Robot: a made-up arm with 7 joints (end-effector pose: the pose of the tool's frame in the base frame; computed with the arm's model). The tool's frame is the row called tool. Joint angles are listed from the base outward.
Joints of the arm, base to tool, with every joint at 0 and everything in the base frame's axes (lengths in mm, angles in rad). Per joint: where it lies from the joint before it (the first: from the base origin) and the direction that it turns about. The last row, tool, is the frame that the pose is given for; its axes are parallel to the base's.
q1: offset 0 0 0 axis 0 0.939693 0.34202
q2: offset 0 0 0 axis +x
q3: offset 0 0 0 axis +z
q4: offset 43.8 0 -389.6 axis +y
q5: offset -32 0 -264 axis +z
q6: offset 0 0 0 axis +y
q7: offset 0 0 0 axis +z
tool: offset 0 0 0
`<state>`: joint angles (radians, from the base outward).
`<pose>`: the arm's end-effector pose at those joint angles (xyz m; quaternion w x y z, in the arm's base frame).
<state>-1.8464 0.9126 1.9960 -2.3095 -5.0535 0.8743 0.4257</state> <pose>0.0988 0.3354 0.0330 0.5423 0.3407 0.7618 -0.0974</pose>
Working (the frame after each row of the table, in the pose's form):
after q1: 0.0000 0.0000 0.0000 0.6033 0.0000 -0.7494 -0.2728
after q2: 0.0000 0.0000 0.0000 0.5415 0.2658 -0.7930 0.0854
after q3: 0.0000 0.0000 0.0000 0.2218 -0.5223 -0.6532 0.5014
after q4: 0.3013 0.2045 0.1452 0.5078 -0.2475 0.4668 -0.6804
after q5: 0.0988 0.3354 0.0330 0.8073 0.0671 0.5241 -0.2629
after q6: 0.0988 0.3354 0.0330 0.5095 0.1721 0.8166 -0.2097
after q7: 0.0988 0.3354 0.0330 0.5423 0.3407 0.7618 -0.0974

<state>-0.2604 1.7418 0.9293 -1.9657 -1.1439 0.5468 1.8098</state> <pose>0.1270 0.2583 0.3284 0.1086 -0.3491 0.9231 0.1193</pose>
Working (the frame after each row of the table, in the pose's form):
after q1: 0.0000 0.0000 0.0000 0.9915 0.0000 -0.1220 -0.0444
after q2: 0.0000 0.0000 0.0000 0.6387 0.7584 -0.1126 0.0647
after q3: 0.0000 0.0000 0.0000 0.5420 0.6276 -0.4405 0.3441
after q4: 0.0342 0.3752 0.1083 0.0659 -0.6344 0.6953 0.3314
after q5: 0.1270 0.2583 0.3284 0.2348 -0.9098 0.2413 0.2430
after q6: 0.1270 0.2583 0.3284 0.1609 -0.9416 0.2957 -0.0117
after q7: 0.1270 0.2583 0.3284 0.1086 -0.3491 0.9231 0.1193

